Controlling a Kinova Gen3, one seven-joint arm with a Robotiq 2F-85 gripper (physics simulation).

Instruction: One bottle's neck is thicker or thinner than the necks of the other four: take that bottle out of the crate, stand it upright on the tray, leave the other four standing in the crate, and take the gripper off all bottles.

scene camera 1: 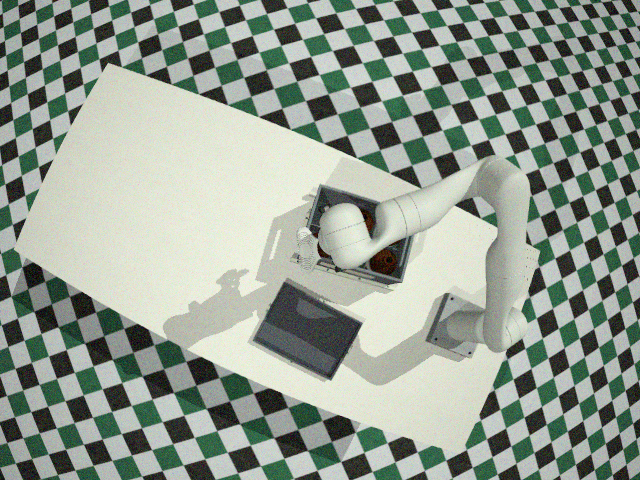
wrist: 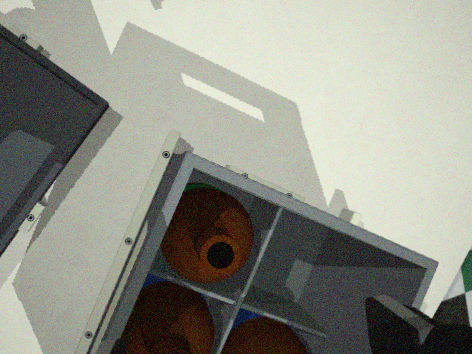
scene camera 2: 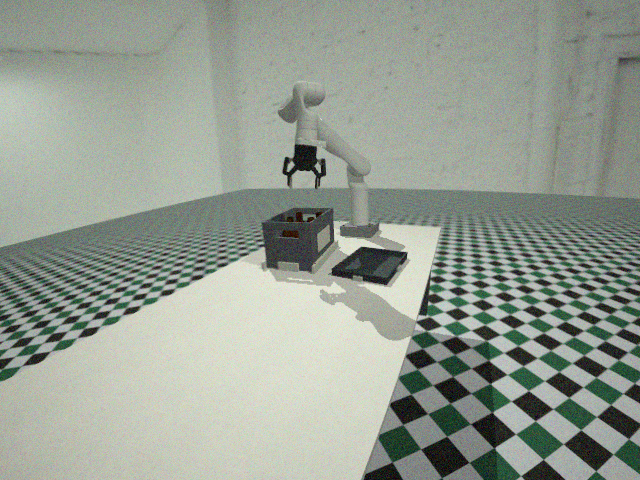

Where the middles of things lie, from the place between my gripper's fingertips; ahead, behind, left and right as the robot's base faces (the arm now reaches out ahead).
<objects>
The dark tray (scene camera 1: pixel 306 331) is 2 cm behind my hand, 23 cm to the left of it and 27 cm below it.
</objects>
